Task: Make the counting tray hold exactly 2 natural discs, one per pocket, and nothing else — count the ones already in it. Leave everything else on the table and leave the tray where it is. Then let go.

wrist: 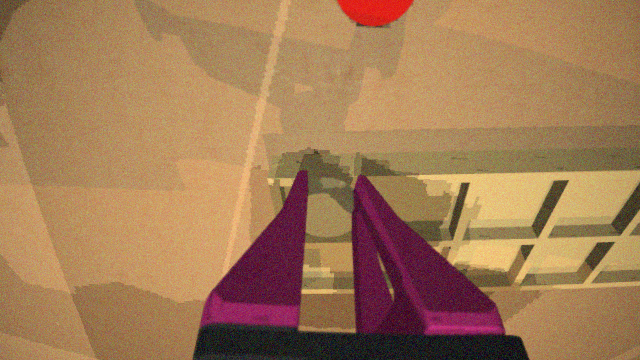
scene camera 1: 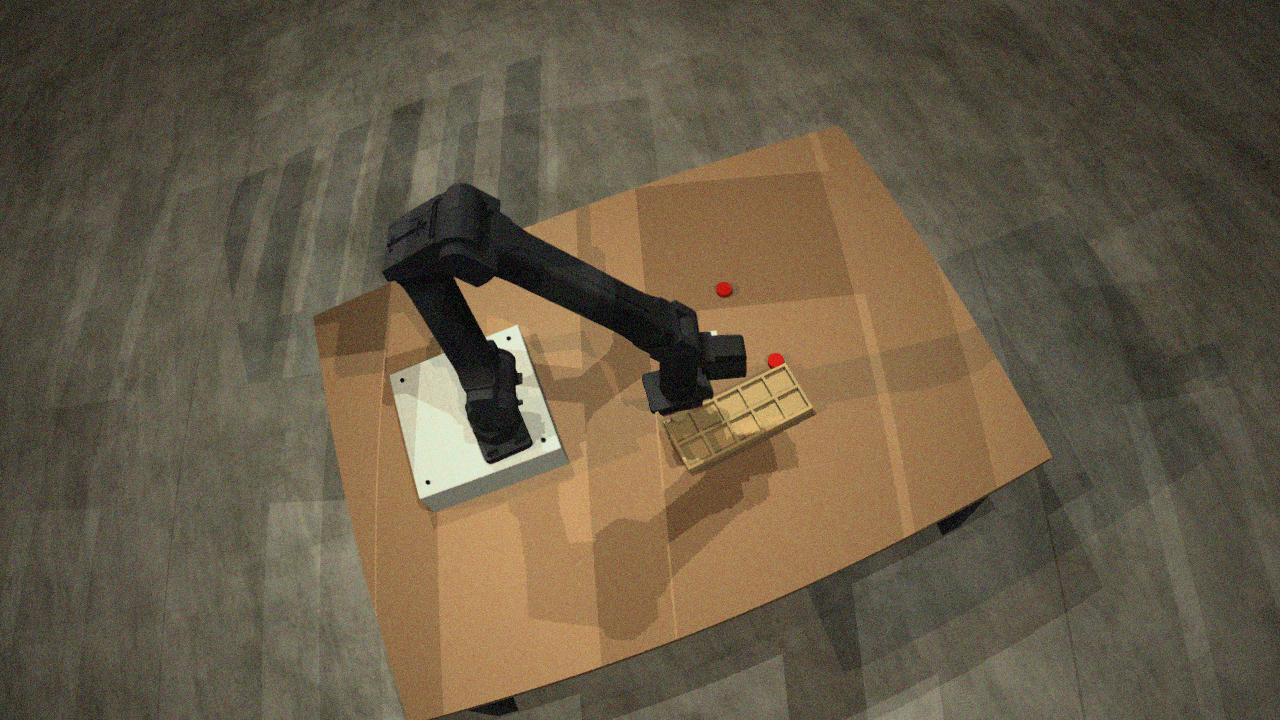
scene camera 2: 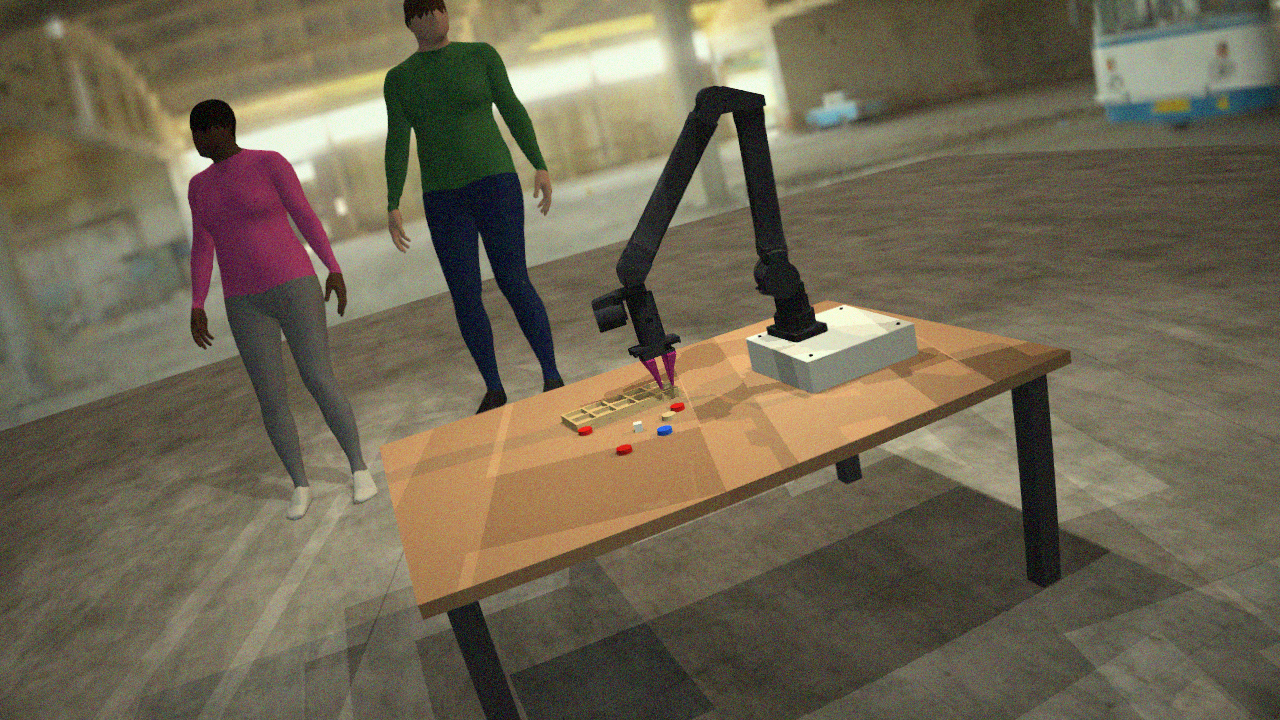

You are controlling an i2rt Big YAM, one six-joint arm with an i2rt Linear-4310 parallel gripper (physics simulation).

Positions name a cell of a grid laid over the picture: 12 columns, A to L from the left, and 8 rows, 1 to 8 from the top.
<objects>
gripper: wrist G5; scene camera 1 G5; scene camera 2 G5
counting tray: wrist K5; scene camera 1 G5; scene camera 2 F5
</objects>
